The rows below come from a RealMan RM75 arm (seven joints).
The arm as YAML. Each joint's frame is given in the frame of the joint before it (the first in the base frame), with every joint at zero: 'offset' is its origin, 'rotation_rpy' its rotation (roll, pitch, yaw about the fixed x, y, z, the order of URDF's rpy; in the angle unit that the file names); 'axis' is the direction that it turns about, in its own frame. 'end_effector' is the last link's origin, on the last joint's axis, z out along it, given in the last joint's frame.
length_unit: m
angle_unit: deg
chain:
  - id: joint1
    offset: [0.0, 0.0, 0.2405]
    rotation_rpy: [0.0, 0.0, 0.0]
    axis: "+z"
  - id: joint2
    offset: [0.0, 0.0, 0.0]
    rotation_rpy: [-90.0, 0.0, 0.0]
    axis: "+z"
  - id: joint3
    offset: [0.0, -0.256, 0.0]
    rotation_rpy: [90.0, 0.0, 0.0]
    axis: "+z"
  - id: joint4
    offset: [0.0, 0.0, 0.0]
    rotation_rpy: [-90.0, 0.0, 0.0]
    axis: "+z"
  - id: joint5
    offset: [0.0, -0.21, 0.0]
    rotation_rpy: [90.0, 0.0, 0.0]
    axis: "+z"
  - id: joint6
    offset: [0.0, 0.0, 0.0]
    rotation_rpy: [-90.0, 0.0, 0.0]
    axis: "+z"
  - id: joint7
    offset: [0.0, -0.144, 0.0]
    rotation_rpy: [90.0, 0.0, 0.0]
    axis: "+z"
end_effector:
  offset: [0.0, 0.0, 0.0]
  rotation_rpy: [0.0, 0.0, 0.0]
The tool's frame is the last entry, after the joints.
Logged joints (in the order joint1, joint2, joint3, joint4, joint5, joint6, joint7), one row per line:
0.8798, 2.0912, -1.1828, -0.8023, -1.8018, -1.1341, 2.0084
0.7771, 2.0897, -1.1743, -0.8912, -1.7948, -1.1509, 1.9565
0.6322, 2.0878, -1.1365, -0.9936, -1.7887, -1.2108, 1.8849
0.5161, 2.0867, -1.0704, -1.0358, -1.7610, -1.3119, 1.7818
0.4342, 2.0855, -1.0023, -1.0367, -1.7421, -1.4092, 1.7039
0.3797, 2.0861, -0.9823, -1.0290, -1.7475, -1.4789, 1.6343
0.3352, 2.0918, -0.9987, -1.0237, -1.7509, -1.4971, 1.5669
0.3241, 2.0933, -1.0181, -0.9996, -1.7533, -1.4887, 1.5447
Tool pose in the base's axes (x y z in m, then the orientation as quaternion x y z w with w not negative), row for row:
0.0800, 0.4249, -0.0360, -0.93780, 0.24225, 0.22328, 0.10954
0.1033, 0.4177, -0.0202, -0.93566, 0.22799, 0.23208, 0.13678
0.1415, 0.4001, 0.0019, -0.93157, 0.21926, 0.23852, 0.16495
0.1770, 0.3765, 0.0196, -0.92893, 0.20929, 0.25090, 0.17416
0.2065, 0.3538, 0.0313, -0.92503, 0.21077, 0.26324, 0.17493
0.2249, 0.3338, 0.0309, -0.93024, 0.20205, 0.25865, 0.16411
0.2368, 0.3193, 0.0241, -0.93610, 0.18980, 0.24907, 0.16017
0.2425, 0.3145, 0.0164, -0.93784, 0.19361, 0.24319, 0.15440
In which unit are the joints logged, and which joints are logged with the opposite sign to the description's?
The joints are logged in radians. Opposite sign: none.
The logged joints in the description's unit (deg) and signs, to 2 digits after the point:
50.41, 119.82, -67.77, -45.97, -103.24, -64.98, 115.07
44.52, 119.73, -67.28, -51.06, -102.83, -65.94, 112.10
36.22, 119.62, -65.12, -56.93, -102.48, -69.37, 108.00
29.57, 119.56, -61.33, -59.35, -100.90, -75.17, 102.09
24.88, 119.49, -57.43, -59.40, -99.81, -80.74, 97.63
21.76, 119.52, -56.28, -58.96, -100.12, -84.73, 93.64
19.21, 119.85, -57.22, -58.65, -100.32, -85.78, 89.78
18.57, 119.94, -58.33, -57.27, -100.46, -85.30, 88.50

